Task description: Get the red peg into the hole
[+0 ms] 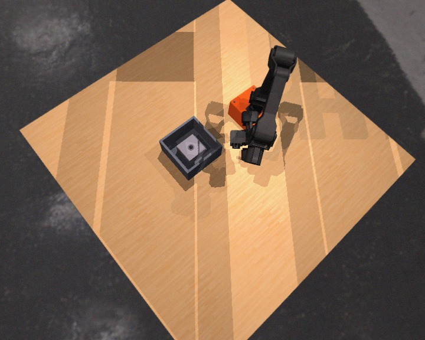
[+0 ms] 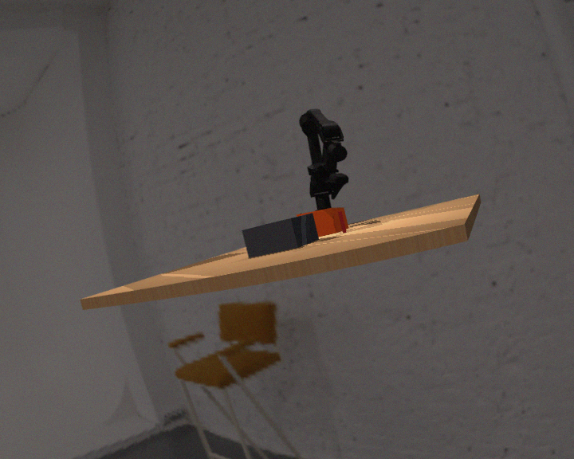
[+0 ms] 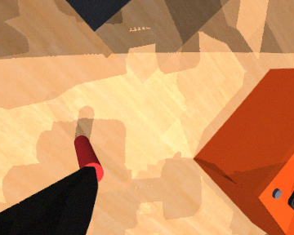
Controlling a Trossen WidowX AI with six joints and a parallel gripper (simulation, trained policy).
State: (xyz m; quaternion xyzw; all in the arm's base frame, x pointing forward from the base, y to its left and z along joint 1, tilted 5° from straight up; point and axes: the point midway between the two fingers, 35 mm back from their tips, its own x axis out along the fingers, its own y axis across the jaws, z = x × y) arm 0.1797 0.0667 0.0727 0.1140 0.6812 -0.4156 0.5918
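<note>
Right now my gripper tip is 11 cm above the red peg, 4 cm to the right of it and 2 cm short of it. Round my gripper tip: pale grey plate: 16 cm to the right, 15 cm ahead, 10 cm below; dark grey box: 16 cm to the right, 15 cm ahead, 12 cm below.
</note>
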